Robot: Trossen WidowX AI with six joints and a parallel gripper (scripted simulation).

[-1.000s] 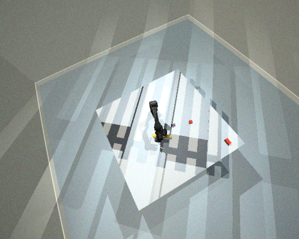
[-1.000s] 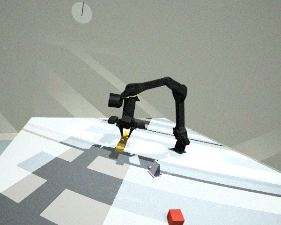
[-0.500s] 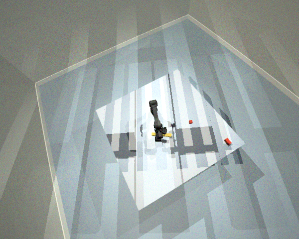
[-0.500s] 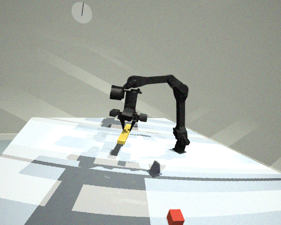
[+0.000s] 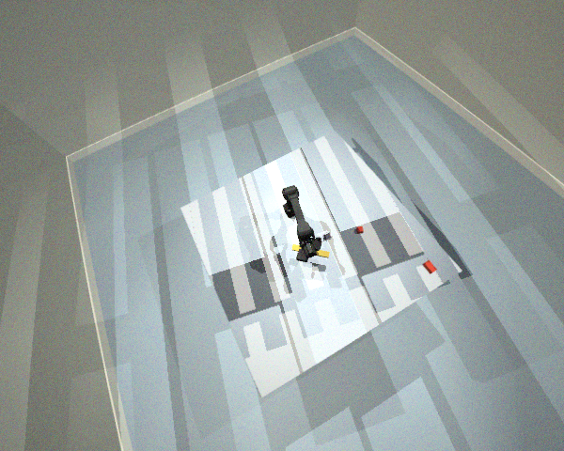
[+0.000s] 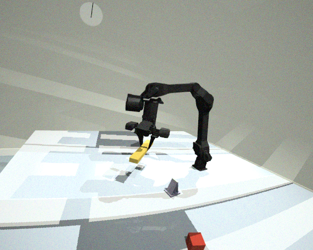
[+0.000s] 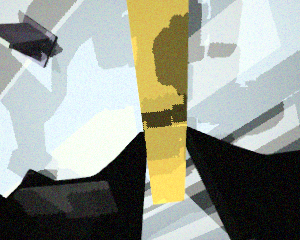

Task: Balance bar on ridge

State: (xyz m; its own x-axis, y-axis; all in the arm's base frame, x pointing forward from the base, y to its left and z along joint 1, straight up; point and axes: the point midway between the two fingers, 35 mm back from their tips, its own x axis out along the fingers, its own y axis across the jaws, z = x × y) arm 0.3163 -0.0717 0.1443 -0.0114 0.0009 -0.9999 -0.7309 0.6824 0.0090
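Now: the yellow bar 2 cm to the left of my gripper tip and 2 cm ahead of it. Also, from my gripper tip: red cube: 37 cm to the left, 9 cm below, 3 cm ahead.
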